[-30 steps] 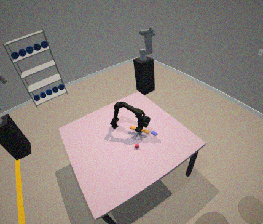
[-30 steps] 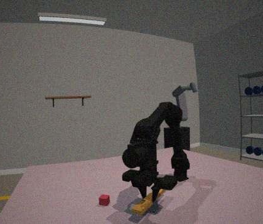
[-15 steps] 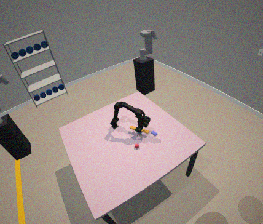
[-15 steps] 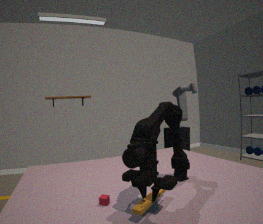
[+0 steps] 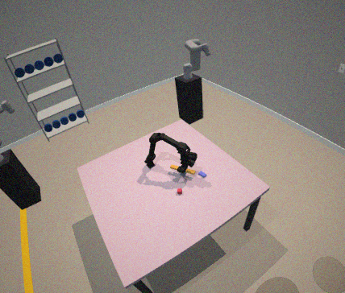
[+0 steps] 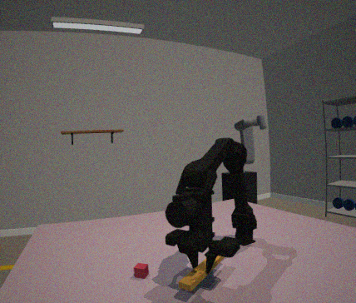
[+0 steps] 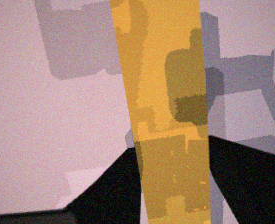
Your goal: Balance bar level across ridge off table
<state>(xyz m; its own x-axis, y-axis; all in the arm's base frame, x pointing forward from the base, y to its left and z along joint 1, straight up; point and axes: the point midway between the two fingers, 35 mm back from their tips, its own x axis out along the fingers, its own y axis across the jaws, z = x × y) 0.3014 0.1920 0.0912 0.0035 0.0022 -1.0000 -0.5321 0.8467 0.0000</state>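
Now: gripper tip 2 cm past the yellow bar and 2 cm to the left of it. The rest, counted from my gripper tip: red cube 13 cm ahead, 15 cm to the right, 4 cm below; blue block 9 cm ahead, 11 cm to the left, 5 cm below.
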